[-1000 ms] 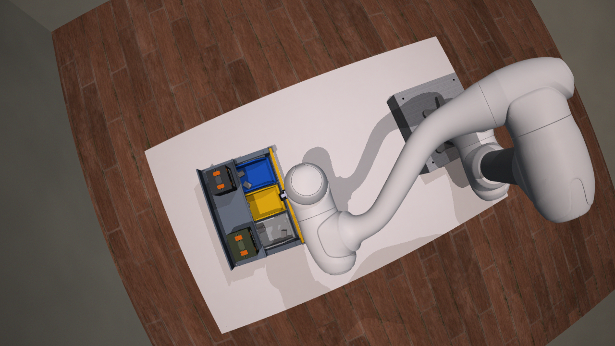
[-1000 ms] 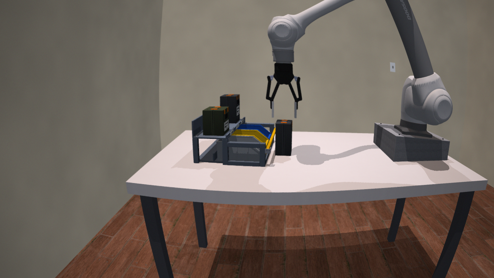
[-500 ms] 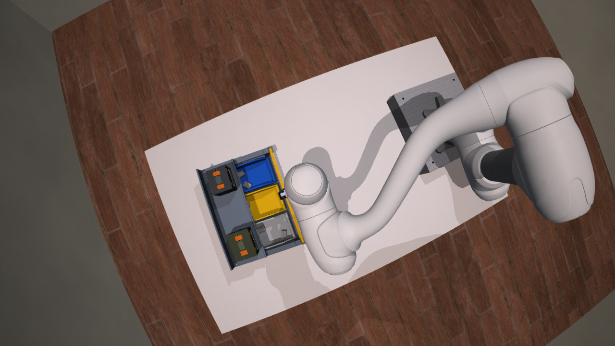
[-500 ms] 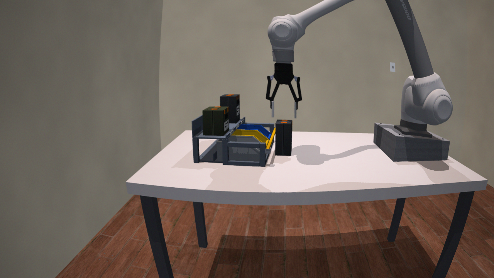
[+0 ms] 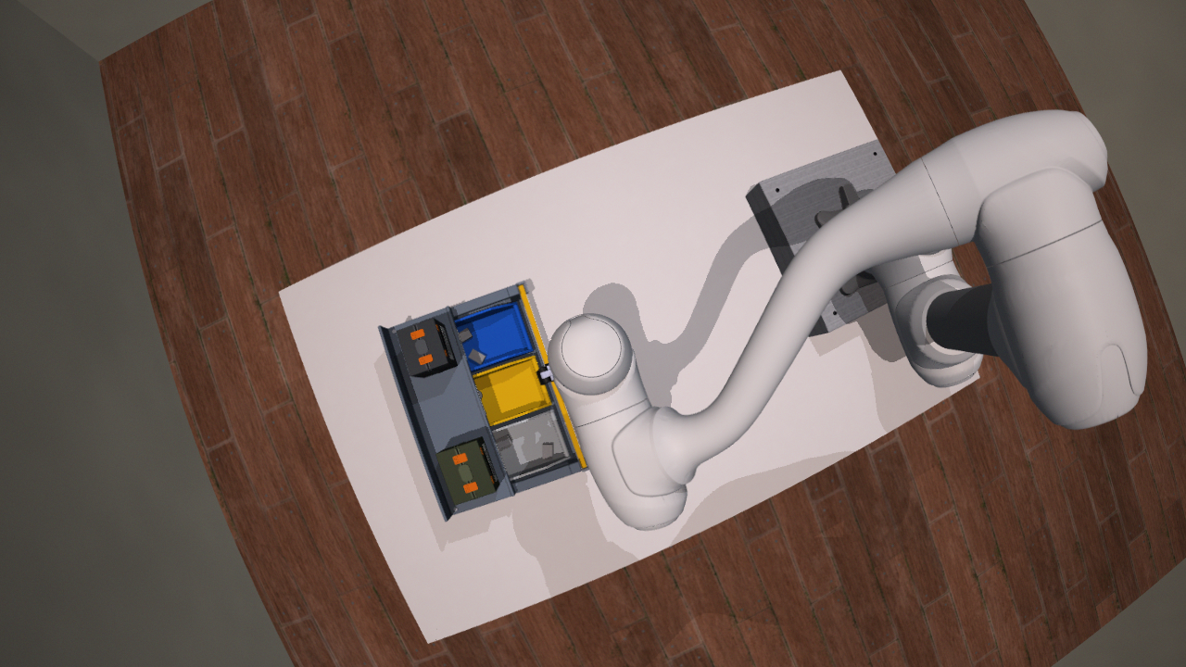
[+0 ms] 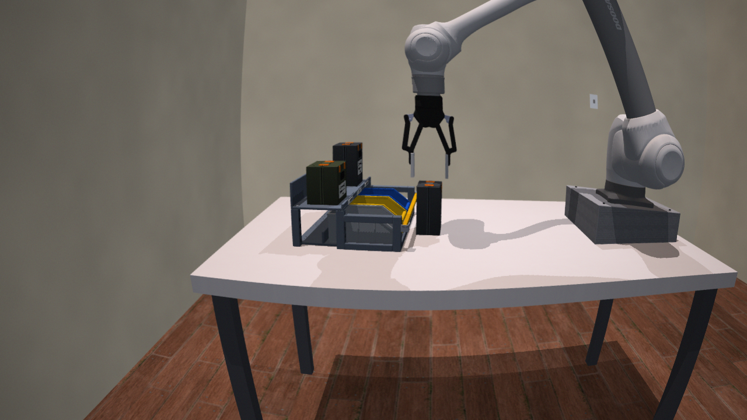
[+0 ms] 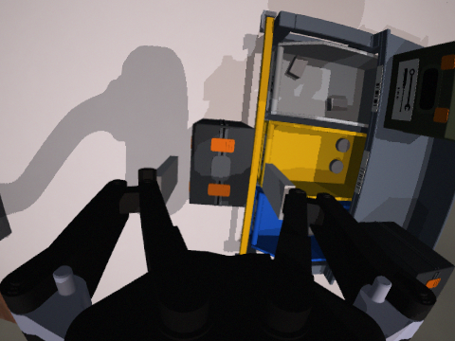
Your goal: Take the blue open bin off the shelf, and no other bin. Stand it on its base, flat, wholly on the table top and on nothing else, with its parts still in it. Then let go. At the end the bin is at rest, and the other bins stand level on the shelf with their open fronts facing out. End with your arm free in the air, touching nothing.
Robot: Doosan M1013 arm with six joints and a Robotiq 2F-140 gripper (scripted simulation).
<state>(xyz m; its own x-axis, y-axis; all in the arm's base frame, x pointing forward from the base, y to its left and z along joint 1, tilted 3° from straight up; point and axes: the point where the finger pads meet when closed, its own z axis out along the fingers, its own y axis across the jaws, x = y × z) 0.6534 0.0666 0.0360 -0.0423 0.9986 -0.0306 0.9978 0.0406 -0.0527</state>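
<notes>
Right now the black box is 11 cm below my hand. The rest, counted from my hand: yellow bar: 11 cm below, 5 cm ahead; blue open bin: 16 cm ahead, 13 cm below, 10 cm to the right; yellow bin: 15 cm ahead, 13 cm below, 1 cm to the left.
</notes>
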